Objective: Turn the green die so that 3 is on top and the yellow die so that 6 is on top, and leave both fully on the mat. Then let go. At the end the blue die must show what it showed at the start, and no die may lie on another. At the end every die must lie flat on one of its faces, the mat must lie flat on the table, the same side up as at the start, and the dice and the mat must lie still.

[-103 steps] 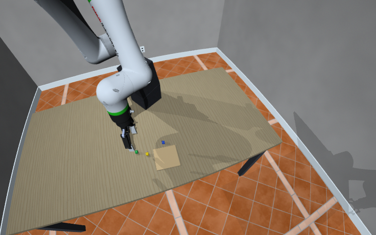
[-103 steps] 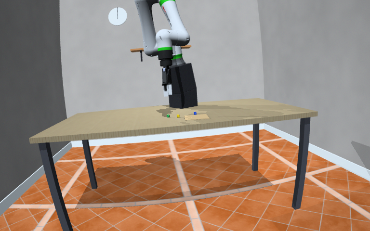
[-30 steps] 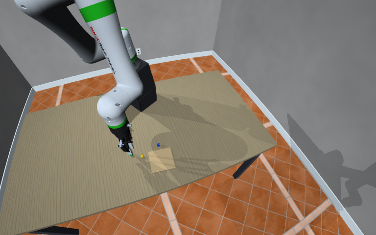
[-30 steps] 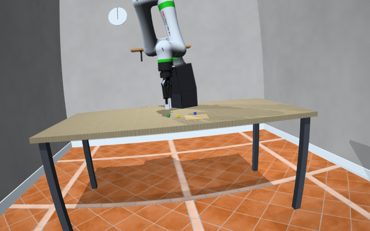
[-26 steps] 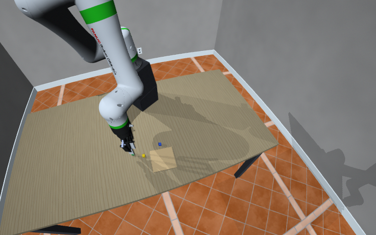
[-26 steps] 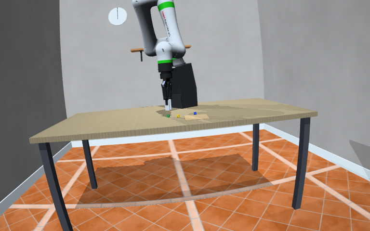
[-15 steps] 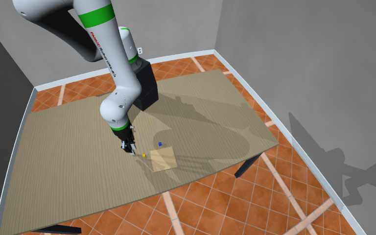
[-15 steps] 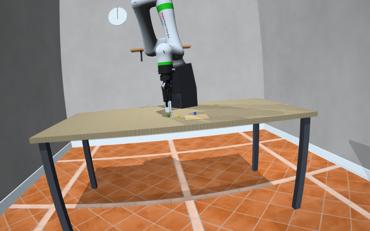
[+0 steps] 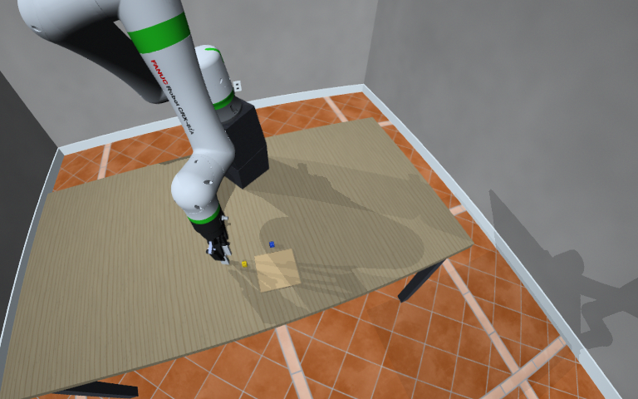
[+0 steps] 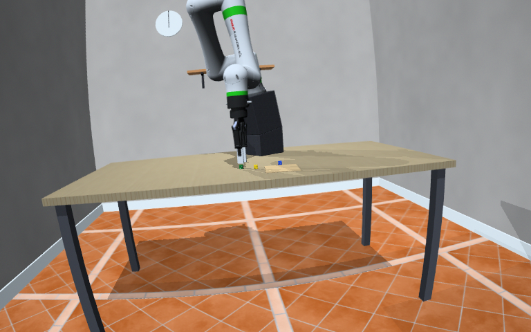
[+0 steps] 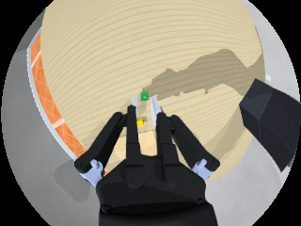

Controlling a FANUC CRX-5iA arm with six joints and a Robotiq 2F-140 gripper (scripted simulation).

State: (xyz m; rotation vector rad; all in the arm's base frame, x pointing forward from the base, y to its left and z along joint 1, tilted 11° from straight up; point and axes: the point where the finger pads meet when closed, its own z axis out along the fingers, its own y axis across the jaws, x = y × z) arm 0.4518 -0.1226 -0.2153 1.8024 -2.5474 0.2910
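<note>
Now: hand 10 mm to the left of the green die and 50 mm above it. Also, from my hand: tan mat (70 mm ahead, 160 mm to the left, 60 mm below); blue die (30 mm behind, 170 mm to the left, 50 mm below); yellow die (30 mm ahead, 60 mm to the left, 50 mm below).
</note>
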